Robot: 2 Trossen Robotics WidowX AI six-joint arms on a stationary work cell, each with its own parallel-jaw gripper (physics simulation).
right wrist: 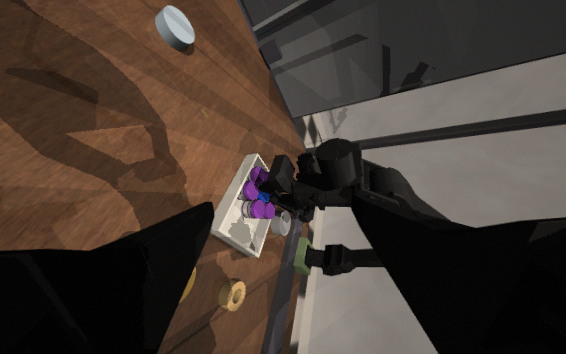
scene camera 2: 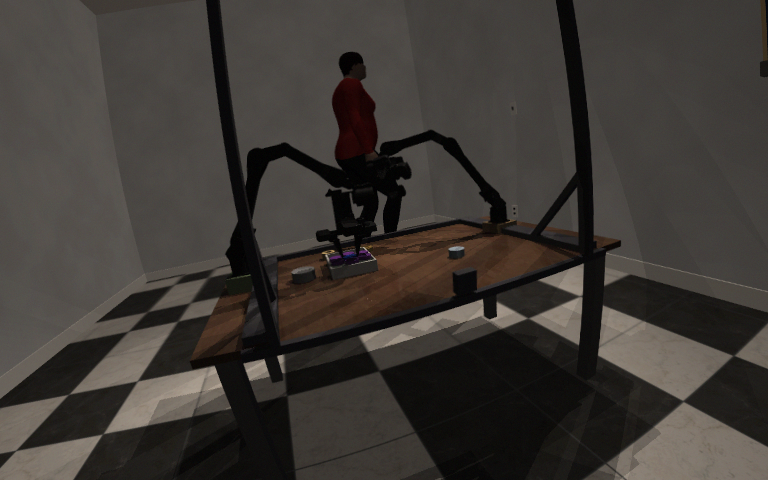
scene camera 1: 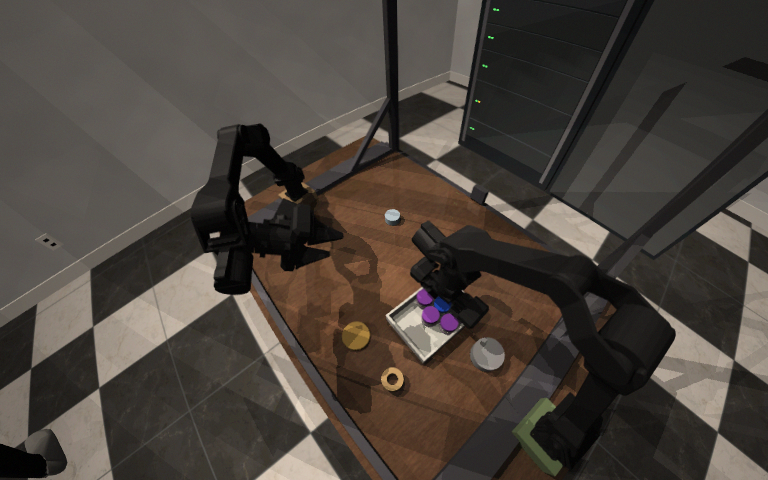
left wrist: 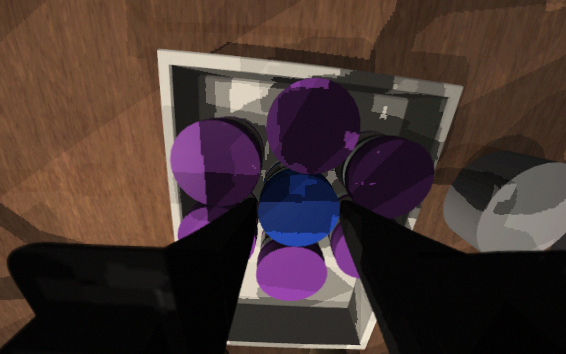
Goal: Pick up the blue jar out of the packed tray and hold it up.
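Seen in the pictures: left gripper, fingertip midpoint: (right wrist: 263, 193) (scene camera 2: 350, 257) (scene camera 1: 442, 303) (left wrist: 298, 207); right gripper, fingertip midpoint: (right wrist: 283, 204) (scene camera 2: 387, 189) (scene camera 1: 336, 245); left arm's base, link origin: (right wrist: 308, 256) (scene camera 2: 243, 273) (scene camera 1: 551, 435); right arm's base, link origin: (scene camera 2: 499, 221) (scene camera 1: 296, 192).
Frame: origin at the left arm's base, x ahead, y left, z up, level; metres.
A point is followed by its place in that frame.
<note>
The blue jar (scene camera 1: 441, 305) {x 0.350, y -0.019, z -0.006 m} (scene camera 2: 350, 256) {x 0.352, y -0.031, z -0.006 m} (left wrist: 299, 225) {x 0.350, y -0.018, z -0.006 m} (right wrist: 263, 197) {x 0.352, y -0.013, z -0.006 m} stands in the white tray (scene camera 1: 404, 339) {x 0.345, y 0.102, z -0.028 m} (scene camera 2: 353, 268) {x 0.349, y -0.095, z -0.028 m} (left wrist: 165, 125) {x 0.421, y -0.060, z -0.015 m}, with several purple-topped jars (scene camera 1: 430, 314) {x 0.350, y 0.018, z -0.006 m} (left wrist: 314, 125) {x 0.352, y -0.069, z -0.006 m} close around it. My left gripper (scene camera 2: 349, 255) {x 0.352, y -0.026, z -0.010 m} (left wrist: 298, 207) {x 0.352, y -0.026, z -0.010 m} points down over the tray, partly open. In the left wrist view its fingertips show on either side of the blue lid, by the gaps to the purple jars; how deep they reach is hard to tell. The log-dark fingers hold nothing. My right gripper (scene camera 1: 335, 244) {x 0.540, y 0.129, z 0.173 m} is wide open and empty, above the table away from the tray.
A grey cylinder (scene camera 1: 487, 354) {x 0.196, y -0.025, z -0.020 m} (left wrist: 525, 210) {x 0.203, y -0.034, z -0.020 m} stands beside the tray. A yellow disc (scene camera 1: 355, 335) {x 0.428, y 0.191, z -0.038 m} and a tan ring (scene camera 1: 383, 379) {x 0.302, y 0.196, z -0.025 m} lie near it. A pale blue cylinder (scene camera 1: 392, 216) {x 0.671, y -0.112, z -0.026 m} (right wrist: 175, 27) {x 0.676, y -0.103, z -0.026 m} stands farther back. A person in red (scene camera 2: 353, 113) is behind the table.
</note>
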